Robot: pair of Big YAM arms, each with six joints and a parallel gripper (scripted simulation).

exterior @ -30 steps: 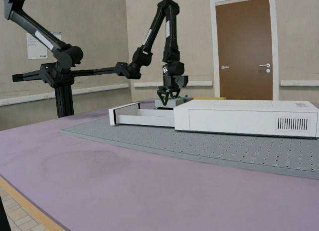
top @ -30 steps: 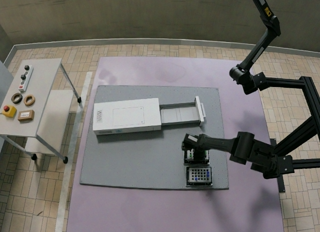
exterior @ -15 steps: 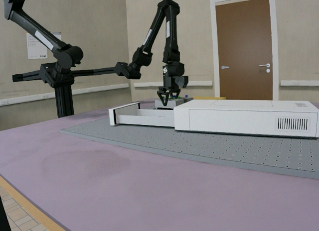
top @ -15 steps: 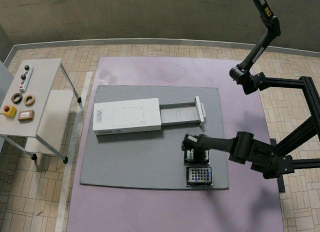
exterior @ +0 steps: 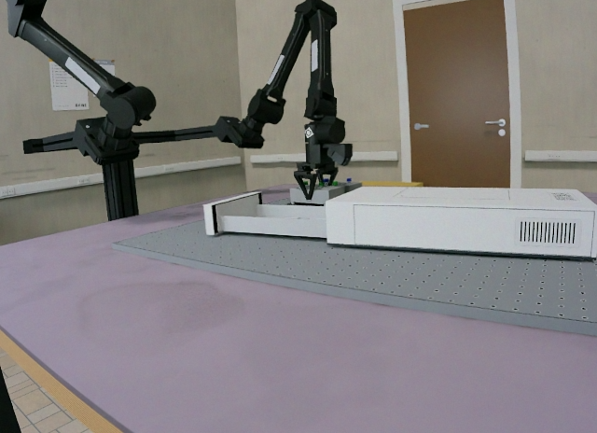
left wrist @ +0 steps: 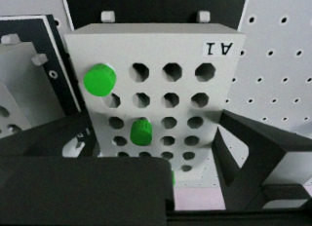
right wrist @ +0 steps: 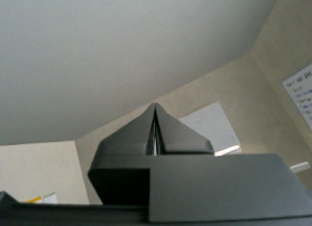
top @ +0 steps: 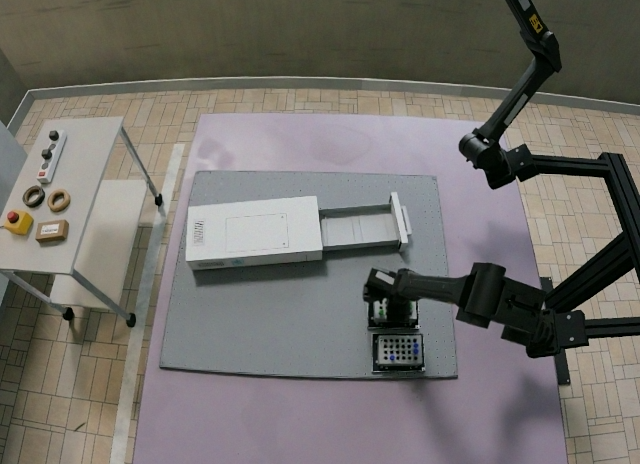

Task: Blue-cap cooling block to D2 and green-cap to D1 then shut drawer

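Now: the deck slot D1 3 cm below my left hand. From my left hand the other things lie so: white cooler: 26 cm ahead, 28 cm to the right, 1 cm above; then deck slot D2: 14 cm to the left, 3 cm below.
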